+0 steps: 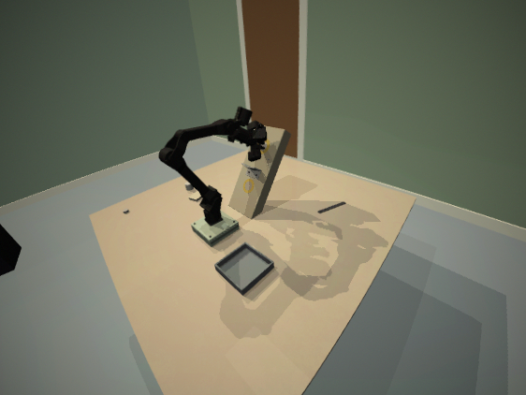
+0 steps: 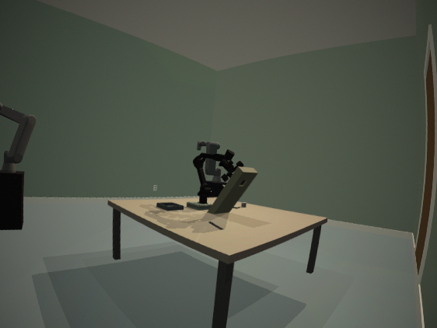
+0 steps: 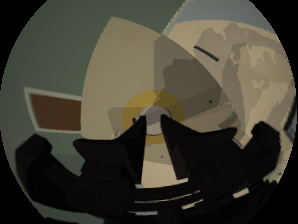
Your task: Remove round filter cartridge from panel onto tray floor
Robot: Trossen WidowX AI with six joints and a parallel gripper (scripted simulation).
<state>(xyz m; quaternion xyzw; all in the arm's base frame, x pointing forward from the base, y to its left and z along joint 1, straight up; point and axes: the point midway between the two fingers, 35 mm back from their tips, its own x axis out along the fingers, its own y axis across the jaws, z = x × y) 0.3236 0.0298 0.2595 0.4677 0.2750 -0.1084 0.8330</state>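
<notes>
My gripper tip is now 1 cm short of the round filter cartridge and 1 cm above it. The rest, counted from my gripper tip: dark square tray: 39 cm behind, 32 cm to the right, 27 cm below; grey block: 30 cm behind, 40 cm to the left, 26 cm below.
</notes>
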